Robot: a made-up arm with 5 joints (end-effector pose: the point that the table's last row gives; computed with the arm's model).
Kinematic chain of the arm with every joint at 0, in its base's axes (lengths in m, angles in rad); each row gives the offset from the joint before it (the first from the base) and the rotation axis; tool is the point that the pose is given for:
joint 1: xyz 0 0 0.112 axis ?
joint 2: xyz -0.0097 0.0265 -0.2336 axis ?
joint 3: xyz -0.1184 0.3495 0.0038 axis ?
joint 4: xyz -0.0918 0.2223 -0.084 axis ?
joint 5: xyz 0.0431 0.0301 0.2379 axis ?
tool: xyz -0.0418 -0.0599 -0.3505
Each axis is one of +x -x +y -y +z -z.
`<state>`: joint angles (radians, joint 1 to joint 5).
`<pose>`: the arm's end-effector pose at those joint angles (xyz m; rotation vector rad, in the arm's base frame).
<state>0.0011 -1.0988 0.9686 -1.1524 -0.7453</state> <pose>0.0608 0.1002 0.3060 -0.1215 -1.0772 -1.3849</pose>
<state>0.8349 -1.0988 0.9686 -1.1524 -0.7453</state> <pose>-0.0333 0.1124 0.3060 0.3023 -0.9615 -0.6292</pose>
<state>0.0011 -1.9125 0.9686 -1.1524 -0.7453</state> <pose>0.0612 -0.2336 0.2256 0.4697 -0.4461 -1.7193</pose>
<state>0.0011 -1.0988 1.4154 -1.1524 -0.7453</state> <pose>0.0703 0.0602 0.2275 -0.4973 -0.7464 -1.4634</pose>
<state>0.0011 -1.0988 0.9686 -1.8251 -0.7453</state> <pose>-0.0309 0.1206 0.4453 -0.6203 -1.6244 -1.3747</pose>
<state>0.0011 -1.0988 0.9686 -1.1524 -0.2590</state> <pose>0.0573 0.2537 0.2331 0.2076 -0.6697 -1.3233</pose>
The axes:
joint 1: +z
joint 2: -x
joint 3: -z
joint 4: +y
joint 5: +y

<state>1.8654 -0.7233 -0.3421 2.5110 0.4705</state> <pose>-0.3149 -0.2978 0.2707 2.2580 -1.2216 -0.8955</pose>
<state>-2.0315 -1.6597 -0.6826 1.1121 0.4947</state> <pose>0.1408 0.3890 0.2409 0.8572 -0.2521 -0.3745</pose>
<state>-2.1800 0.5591 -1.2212 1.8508 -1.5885</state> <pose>0.2604 0.1977 -0.7754 0.1996 0.8181 -0.9295</pose>
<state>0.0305 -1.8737 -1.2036 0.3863 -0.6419</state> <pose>-0.2796 0.0847 0.4218 1.7758 -1.2616 0.6370</pose>
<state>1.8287 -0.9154 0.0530 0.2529 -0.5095</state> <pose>-0.4890 -0.1910 0.1773 0.8026 0.6511 1.5183</pose>
